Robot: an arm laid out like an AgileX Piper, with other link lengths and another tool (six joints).
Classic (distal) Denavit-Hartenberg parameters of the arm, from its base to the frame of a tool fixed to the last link. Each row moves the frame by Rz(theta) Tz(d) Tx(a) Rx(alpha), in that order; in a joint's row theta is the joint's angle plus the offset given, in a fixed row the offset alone. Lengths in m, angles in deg.
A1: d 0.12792, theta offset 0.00, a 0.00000, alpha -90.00
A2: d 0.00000, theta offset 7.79, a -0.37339, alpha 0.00
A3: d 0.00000, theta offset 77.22, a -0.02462, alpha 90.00
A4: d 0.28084, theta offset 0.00, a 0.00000, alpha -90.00
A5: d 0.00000, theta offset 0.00, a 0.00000, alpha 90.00
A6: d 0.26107, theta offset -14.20, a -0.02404, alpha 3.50
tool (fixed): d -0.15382, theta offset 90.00, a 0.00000, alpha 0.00
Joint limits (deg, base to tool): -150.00..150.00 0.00..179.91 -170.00..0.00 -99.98..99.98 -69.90..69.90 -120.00..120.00
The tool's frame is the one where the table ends.
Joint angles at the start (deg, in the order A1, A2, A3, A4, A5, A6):
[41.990, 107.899, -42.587, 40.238, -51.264, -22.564]
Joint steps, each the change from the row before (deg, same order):
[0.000, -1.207, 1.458, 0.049, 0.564, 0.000]
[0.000, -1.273, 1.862, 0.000, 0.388, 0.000]
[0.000, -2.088, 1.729, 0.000, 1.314, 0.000]
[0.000, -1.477, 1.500, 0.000, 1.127, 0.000]
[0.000, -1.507, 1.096, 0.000, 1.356, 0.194]
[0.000, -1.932, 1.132, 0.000, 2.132, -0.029]
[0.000, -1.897, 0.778, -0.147, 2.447, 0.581]
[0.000, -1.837, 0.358, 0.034, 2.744, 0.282]
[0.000, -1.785, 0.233, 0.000, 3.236, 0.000]
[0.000, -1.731, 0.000, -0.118, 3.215, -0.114]
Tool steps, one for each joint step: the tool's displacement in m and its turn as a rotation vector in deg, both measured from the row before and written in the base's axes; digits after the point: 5 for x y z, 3 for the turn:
[-0.00624, -0.00523, 0.00117, -0.202, 0.735, 0.137]
[-0.00763, -0.00653, -0.00001, -0.429, 0.804, 0.122]
[-0.00874, -0.00668, 0.00444, 0.122, 0.975, 0.412]
[-0.00726, -0.00549, 0.00126, -0.118, 1.082, 0.355]
[-0.00618, -0.00435, 0.00273, 0.331, 1.013, 0.369]
[-0.00744, -0.00456, 0.00368, 0.308, 1.407, 0.699]
[-0.00659, -0.00338, 0.00446, 0.976, 1.542, 0.731]
[-0.00552, -0.00215, 0.00520, 0.964, 1.541, 0.809]
[-0.00570, -0.00137, 0.00447, 0.674, 1.845, 1.160]
[-0.00526, -0.00055, 0.00526, 0.619, 1.592, 1.344]

